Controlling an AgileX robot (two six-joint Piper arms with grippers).
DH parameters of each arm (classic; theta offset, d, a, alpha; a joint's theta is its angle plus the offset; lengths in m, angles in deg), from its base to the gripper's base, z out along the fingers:
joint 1: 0 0.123 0 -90
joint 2: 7.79 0 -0.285 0
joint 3: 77.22 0 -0.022 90
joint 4: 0 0.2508 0 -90
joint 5: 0 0 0.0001 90
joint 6: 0 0.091 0 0
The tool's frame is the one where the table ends.
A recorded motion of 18 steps. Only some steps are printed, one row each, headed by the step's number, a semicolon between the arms.
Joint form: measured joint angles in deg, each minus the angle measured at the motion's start. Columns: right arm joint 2, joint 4, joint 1, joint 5, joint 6, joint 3; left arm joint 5, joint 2, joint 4, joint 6, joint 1, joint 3.
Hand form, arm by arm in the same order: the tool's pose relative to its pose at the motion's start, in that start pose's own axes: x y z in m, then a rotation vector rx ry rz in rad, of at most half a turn. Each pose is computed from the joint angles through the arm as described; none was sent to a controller.
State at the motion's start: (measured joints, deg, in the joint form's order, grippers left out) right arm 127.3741 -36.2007 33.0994 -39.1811 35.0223 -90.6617; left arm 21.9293 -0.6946 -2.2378 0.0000 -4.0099 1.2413
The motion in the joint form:
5: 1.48 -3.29 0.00 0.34 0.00 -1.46; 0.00 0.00 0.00 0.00 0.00 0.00
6: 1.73 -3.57 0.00 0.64 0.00 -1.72; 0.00 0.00 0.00 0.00 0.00 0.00
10: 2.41 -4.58 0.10 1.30 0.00 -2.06; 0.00 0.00 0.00 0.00 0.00 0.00
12: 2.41 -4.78 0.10 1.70 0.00 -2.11; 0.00 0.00 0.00 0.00 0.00 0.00
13: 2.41 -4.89 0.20 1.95 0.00 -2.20; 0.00 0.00 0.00 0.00 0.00 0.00
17: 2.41 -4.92 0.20 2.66 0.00 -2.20; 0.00 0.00 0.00 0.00 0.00 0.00
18: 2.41 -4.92 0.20 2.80 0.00 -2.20; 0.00 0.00 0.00 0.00 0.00 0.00
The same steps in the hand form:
5: 0.0077 0.0000 0.0045 -0.0262 0.0259 -0.0445; 0.0000 0.0000 0.0000 0.0000 0.0000 0.0000
6: 0.0091 -0.0005 0.0053 -0.0256 0.0317 -0.0485; 0.0000 0.0000 0.0000 0.0000 0.0000 0.0000
10: 0.0149 -0.0005 0.0069 -0.0292 0.0529 -0.0602; 0.0000 0.0000 0.0000 0.0000 0.0000 0.0000
12: 0.0152 -0.0007 0.0070 -0.0268 0.0589 -0.0634; 0.0000 0.0000 0.0000 0.0000 0.0000 0.0000
13: 0.0152 -0.0001 0.0074 -0.0270 0.0617 -0.0657; 0.0000 0.0000 0.0000 0.0000 0.0000 0.0000
17: 0.0161 -0.0008 0.0073 -0.0199 0.0718 -0.0664; 0.0000 0.0000 0.0000 0.0000 0.0000 0.0000
18: 0.0163 -0.0009 0.0073 -0.0184 0.0738 -0.0665; 0.0000 0.0000 0.0000 0.0000 0.0000 0.0000

